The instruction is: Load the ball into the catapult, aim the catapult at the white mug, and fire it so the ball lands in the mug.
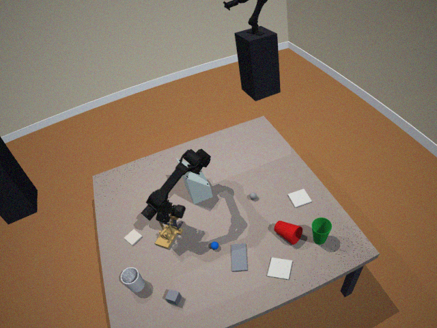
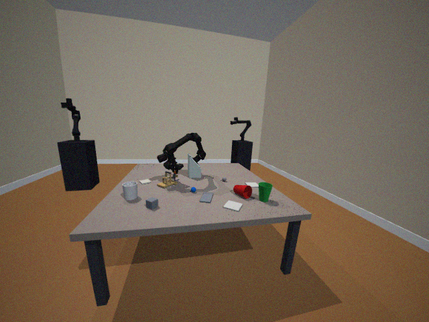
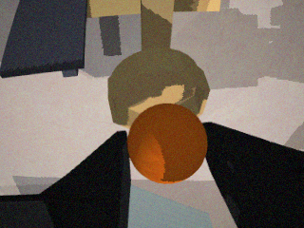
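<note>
Right now the orange ball is 10 mm above my gripper tip. The rest, counted from my gripper tip: blue ball 250 mm ahead, 120 mm to the left, 60 mm below; white mug 310 mm to the right, 270 mm ahead, 50 mm below; wooden catapult 50 mm ahead, 40 mm to the right, 20 mm below.
</note>
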